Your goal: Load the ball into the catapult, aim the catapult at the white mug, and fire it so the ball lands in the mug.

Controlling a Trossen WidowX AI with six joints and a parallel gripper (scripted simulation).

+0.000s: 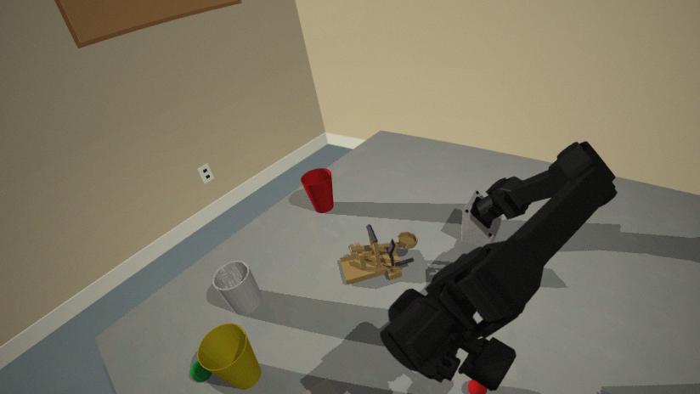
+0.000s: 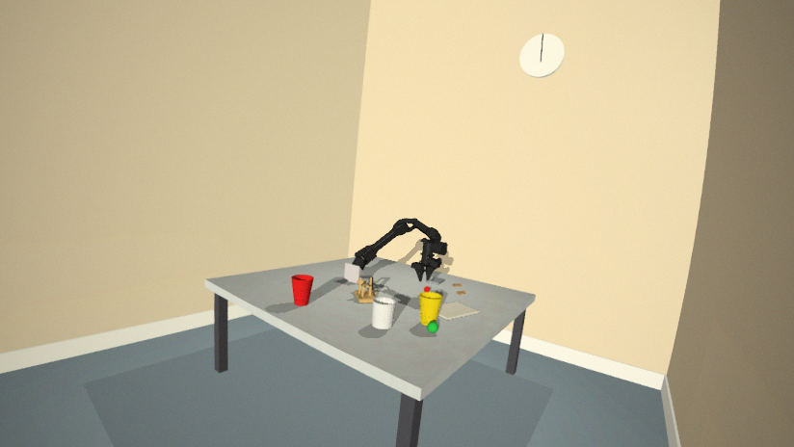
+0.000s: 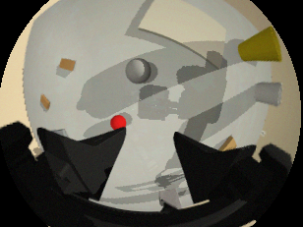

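My gripper tip is 60 mm to the right of the small red ball and 60 mm above it. Round my gripper tip: pale flat board: 210 mm ahead, 130 mm to the right, 70 mm below; small grey pad: 40 mm behind, 320 mm to the left, 70 mm below; grey ball: 90 mm ahead, 10 mm to the left, 50 mm below.
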